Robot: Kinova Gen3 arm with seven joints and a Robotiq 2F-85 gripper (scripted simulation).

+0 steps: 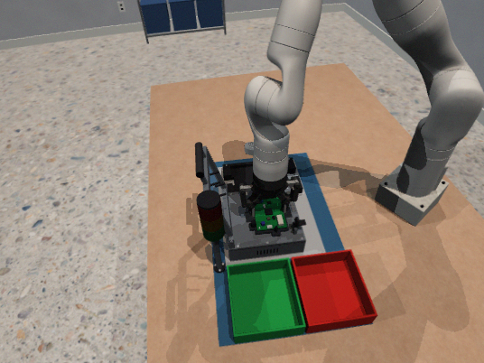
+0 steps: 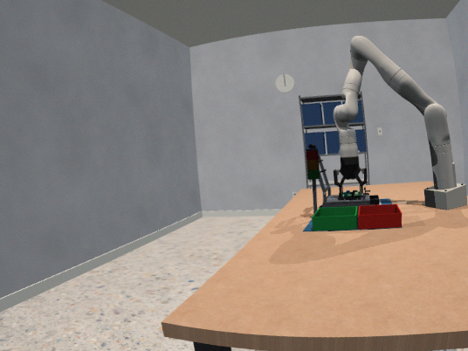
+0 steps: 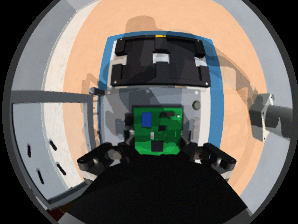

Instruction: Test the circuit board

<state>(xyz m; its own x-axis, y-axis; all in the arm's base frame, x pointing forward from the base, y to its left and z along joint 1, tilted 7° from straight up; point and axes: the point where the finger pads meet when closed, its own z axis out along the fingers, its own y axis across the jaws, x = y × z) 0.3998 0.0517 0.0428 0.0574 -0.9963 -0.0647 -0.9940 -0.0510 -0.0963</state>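
Right now my hand is right at the green circuit board. From my hand the other things lie so: red bin: 190 mm to the left, 120 mm behind, 60 mm below; then green bin: 200 mm to the left, 60 mm below, 30 mm ahead; then tester lid: 120 mm ahead, 110 mm above, 10 mm to the left.
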